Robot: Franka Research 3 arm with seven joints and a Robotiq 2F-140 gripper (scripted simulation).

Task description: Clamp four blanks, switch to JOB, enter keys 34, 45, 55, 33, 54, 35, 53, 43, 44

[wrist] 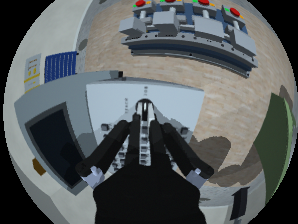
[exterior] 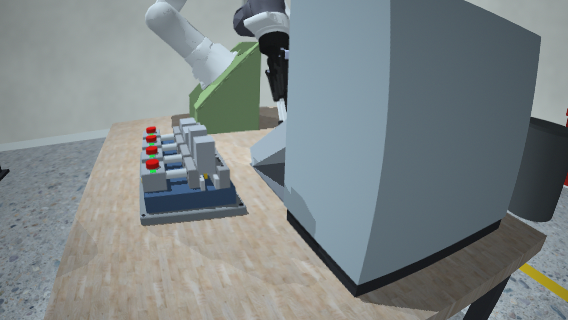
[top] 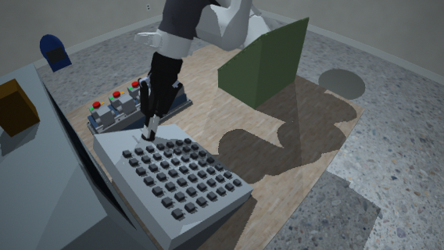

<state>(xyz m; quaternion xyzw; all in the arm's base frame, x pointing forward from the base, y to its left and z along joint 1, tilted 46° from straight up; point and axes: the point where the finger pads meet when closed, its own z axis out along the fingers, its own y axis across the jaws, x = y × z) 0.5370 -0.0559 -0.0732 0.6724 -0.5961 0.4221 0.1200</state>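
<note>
Right now the black selector knob is 20 mm below my hand, 10 mm to the right of it and 10 mm ahead of it. Round my hand: grey keypad: 110 mm to the left, 70 mm below, 40 mm ahead; then key: 190 mm to the left, 30 mm below, 20 mm ahead.
</note>
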